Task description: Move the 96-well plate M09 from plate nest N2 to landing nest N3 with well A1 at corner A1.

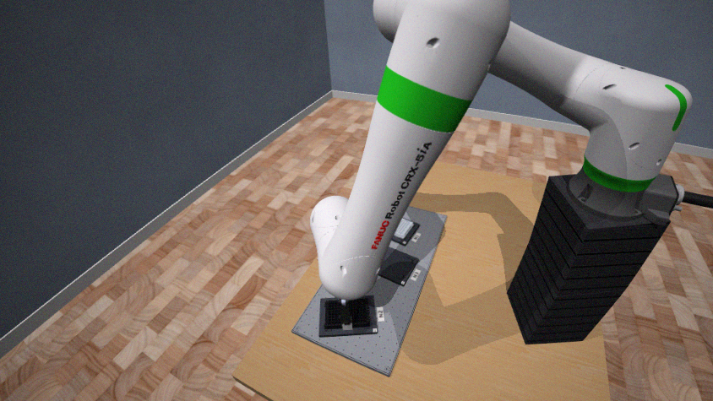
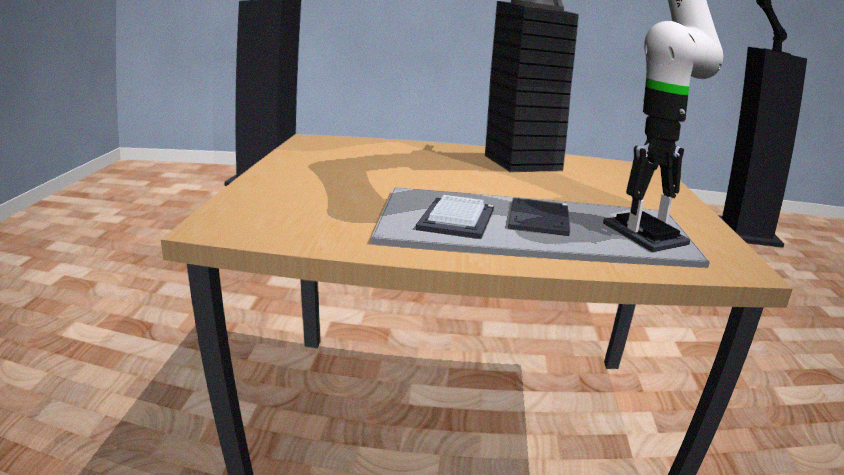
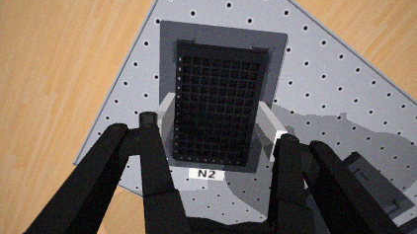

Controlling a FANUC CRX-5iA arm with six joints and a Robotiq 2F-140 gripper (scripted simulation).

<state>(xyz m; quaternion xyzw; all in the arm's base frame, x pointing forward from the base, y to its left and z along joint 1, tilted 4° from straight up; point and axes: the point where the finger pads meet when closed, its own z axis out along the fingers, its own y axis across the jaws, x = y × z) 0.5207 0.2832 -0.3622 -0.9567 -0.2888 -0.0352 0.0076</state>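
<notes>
Now: the plate nest N2 40 mm below my hand. From my hand the other things lie so: N2 label: 80 mm behind, 50 mm to the right, 40 mm below; landing nest N3: 20 mm behind, 230 mm to the right, 40 mm below; black 96-well plate M09: 20 mm below.
</notes>
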